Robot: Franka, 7 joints.
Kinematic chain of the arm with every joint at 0, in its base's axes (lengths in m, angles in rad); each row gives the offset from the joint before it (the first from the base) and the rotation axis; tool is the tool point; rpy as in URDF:
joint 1: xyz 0 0 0.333 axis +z
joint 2: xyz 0 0 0 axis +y
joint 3: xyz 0 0 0.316 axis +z
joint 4: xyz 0.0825 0 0 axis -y
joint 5: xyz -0.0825 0 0.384 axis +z
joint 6: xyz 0 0 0 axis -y
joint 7: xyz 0.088 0 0 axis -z
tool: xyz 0 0 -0.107 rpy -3.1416 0 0
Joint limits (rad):
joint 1: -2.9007..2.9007
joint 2: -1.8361..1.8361
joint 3: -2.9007..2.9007
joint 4: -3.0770..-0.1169
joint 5: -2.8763..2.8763
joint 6: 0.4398..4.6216
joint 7: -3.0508..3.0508
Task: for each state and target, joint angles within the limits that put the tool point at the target. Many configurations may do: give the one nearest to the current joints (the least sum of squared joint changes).
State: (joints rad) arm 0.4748 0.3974 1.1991 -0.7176 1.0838 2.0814 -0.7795
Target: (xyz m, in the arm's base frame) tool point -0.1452 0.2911 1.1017
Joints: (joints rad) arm 0.6116 0.0391 1.3440 -0.5853 1.1022 1.9958 -0.7795
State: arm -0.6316 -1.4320 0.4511 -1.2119 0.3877 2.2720 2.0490
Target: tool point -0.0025 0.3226 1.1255
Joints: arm -1.0763 -0.6379 0.5796 -0.5889 0.3153 2.6118 2.0490
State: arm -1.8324 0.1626 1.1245 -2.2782 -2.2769 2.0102 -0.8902
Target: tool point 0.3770 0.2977 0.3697
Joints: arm -1.2540 0.4124 1.9786 -2.4924 -2.2977 2.1974 -0.8902
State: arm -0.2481 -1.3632 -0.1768 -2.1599 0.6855 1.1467 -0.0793
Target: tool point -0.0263 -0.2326 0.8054
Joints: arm -0.1932 -1.2115 -0.6270 -1.9211 0.6571 1.3790 -0.0793
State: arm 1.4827 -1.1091 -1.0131 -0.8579 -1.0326 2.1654 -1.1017
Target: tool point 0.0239 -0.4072 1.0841
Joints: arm 1.1849 -0.6947 -0.7267 -0.5081 -1.0320 2.4565 -1.1017
